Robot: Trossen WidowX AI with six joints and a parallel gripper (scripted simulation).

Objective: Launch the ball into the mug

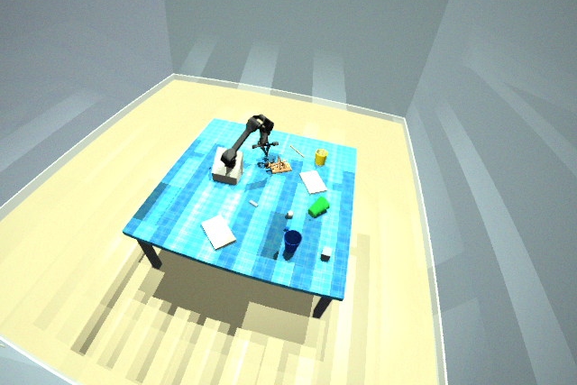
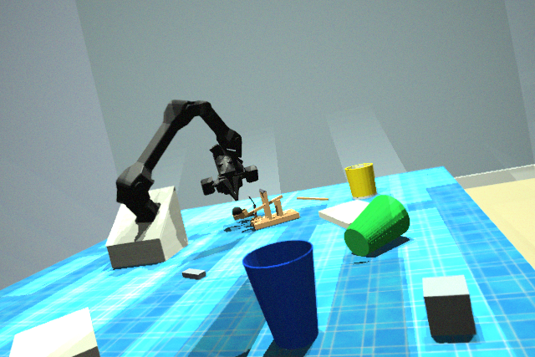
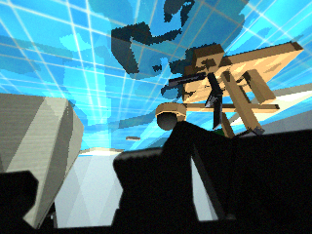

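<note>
The black ball lies 50 mm to the right of my gripper tip, 30 mm below it and 20 mm ahead of it. Also, from my gripper tip: yellow mug: 360 mm ahead, 200 mm to the left, 60 mm below; then thin wooden stick: 260 mm to the left, 160 mm ahead, 80 mm below; then wooden catapult: 70 mm ahead, 40 mm below.
</note>
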